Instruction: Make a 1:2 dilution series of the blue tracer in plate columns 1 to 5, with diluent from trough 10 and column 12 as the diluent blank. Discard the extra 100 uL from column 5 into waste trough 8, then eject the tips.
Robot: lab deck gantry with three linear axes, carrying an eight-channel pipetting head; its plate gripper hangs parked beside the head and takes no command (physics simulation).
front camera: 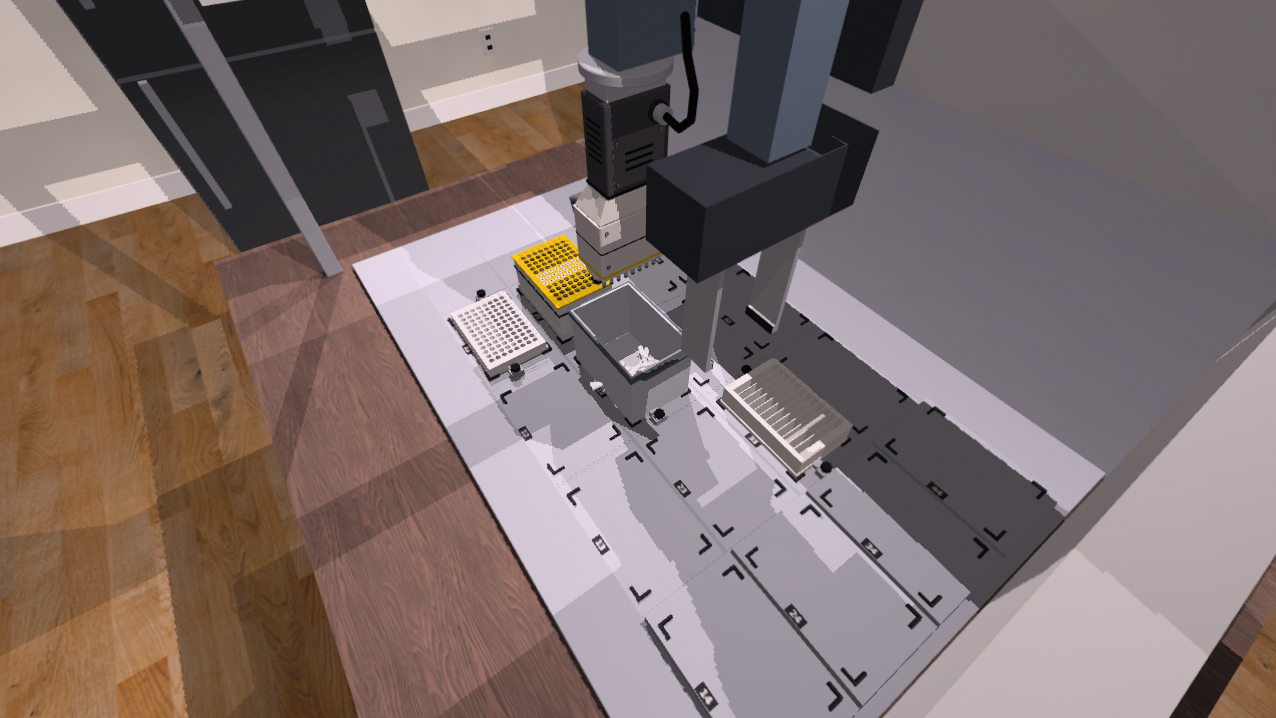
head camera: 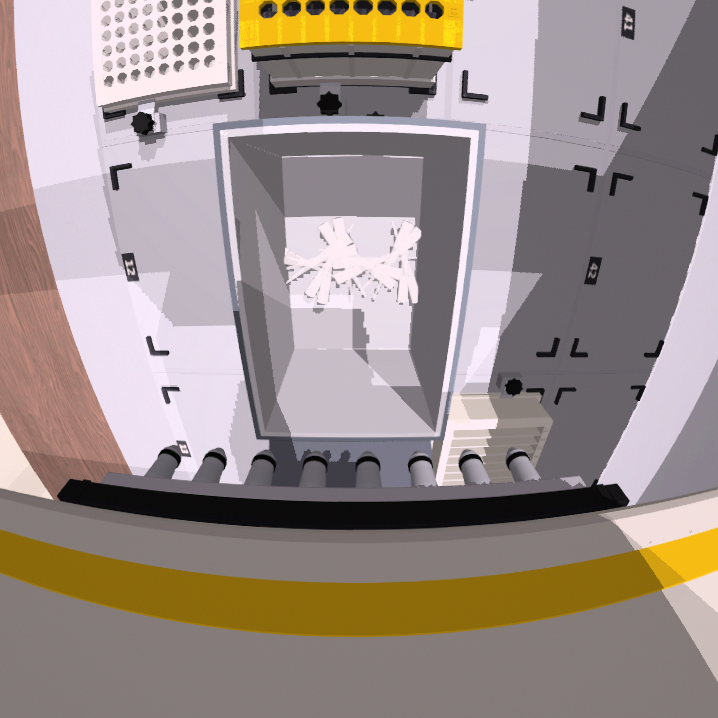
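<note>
The pipetting head is over the deck behind the waste bin. Its row of grey nozzles shows bare, without tips, at the bin's near edge in the head view. Loose white tips lie in the bin. The white plate stands left of the yellow tip rack; no blue shows in its visible wells, and part is cut off in the head view. The trough block stands right of the bin; its liquid levels cannot be told. The parked gripper is open and empty.
A small white piece lies at the foot of the bin's left side. Black clamp knobs stand beside the labware. The gripper's long fingers hang between the bin and the trough block in the front view.
</note>
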